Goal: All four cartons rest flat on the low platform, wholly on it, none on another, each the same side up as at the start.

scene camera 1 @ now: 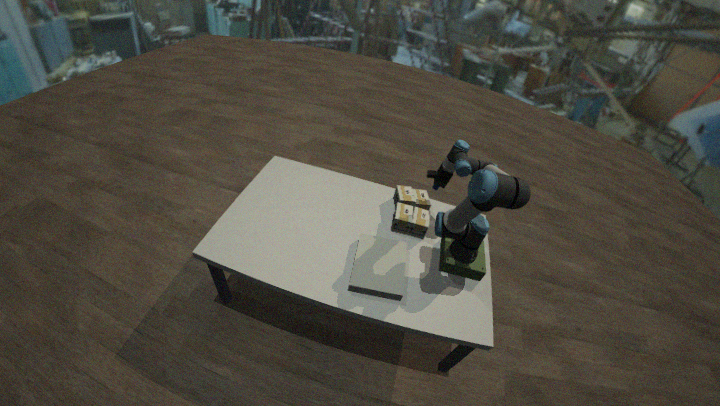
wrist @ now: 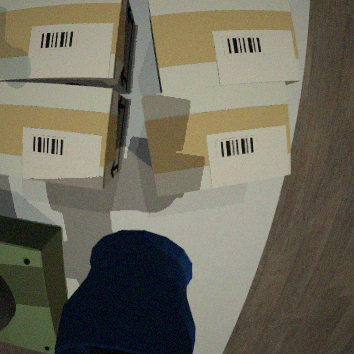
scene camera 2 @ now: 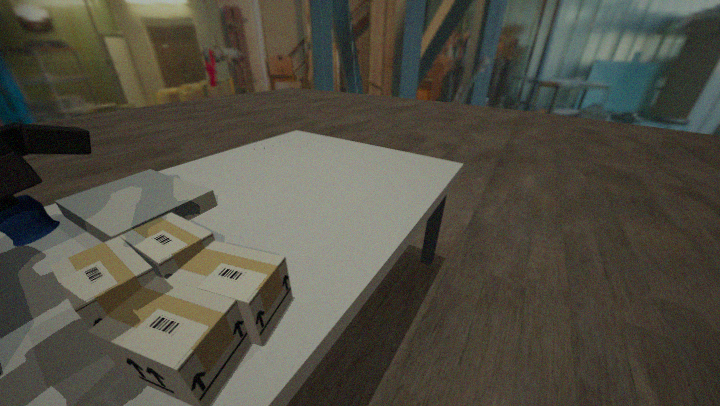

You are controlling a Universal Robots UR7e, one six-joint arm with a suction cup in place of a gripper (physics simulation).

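Where they show: end effector, tool point: (scene camera 1: 435, 187) (wrist: 139, 271) (scene camera 2: 37, 232); arm's base, origin of the base link: (scene camera 1: 462, 252).
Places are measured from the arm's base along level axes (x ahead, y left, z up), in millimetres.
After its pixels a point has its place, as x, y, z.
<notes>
Four white cartons with tan tape and barcode labels stand on the table, labels up. The back left carton (scene camera 1: 404, 194) {373, -293, 26} (scene camera 2: 231, 272) {363, -324, 25} (wrist: 255, 45) {363, -336, 25} and the back right carton (scene camera 1: 422, 197) {267, -317, 24} (scene camera 2: 166, 322) {270, -333, 25} (wrist: 245, 145) {270, -343, 25} stand close together. The front left carton (scene camera 1: 404, 214) {347, -123, 26} (scene camera 2: 163, 239) {340, -158, 25} (wrist: 55, 40) {339, -157, 25} and the front right carton (scene camera 1: 421, 217) {254, -140, 26} (scene camera 2: 93, 274) {243, -163, 25} (wrist: 47, 145) {243, -161, 25} are nearer the low grey platform (scene camera 1: 368, 274) {434, 284, -23} (scene camera 2: 100, 201) {333, 232, -23}. My gripper, a blue suction cup (scene camera 1: 436, 187) (scene camera 2: 30, 221) (wrist: 142, 245), bears no carton and hangs apart, to the right of the back pair in scene camera 1.
The green base block (scene camera 1: 461, 269) {-3, 101, -18} (wrist: 30, 300) {9, -105, -2} of the arm stands on the table (scene camera 1: 282, 216) {961, 65, -71} (scene camera 2: 322, 196) {745, -159, -71} (wrist: 225, 240) {118, -387, -71}, right of the platform and cartons in scene camera 1. The back cartons stand near the table's back edge. Arm shadows fall across the platform.
</notes>
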